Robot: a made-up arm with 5 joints.
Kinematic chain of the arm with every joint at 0, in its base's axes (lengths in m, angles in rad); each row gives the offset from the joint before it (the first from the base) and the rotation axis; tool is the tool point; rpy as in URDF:
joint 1: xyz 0.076 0 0.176 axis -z
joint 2: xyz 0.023 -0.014 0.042 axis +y
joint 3: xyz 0.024 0 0.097 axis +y
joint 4: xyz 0.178 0 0.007 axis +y
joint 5: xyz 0.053 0.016 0 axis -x
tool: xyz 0 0 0 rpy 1.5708 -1.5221 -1.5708
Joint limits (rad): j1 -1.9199..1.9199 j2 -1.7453..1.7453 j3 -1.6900..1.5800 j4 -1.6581..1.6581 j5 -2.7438..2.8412
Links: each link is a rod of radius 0.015 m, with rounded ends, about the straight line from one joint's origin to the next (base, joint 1, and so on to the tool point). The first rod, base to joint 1, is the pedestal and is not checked.
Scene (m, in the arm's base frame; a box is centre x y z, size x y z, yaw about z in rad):
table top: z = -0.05
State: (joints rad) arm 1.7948 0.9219 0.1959 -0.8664 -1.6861
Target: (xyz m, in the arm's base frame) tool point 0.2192 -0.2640 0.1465
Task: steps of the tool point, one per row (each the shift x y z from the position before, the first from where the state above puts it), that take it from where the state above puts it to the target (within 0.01 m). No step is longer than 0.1 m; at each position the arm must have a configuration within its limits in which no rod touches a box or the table.
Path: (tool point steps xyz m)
1: 0.0595 -0.0245 0.0176
2: 0.0675 -0.0073 0.0199
3: 0.0699 0.0123 0.0217

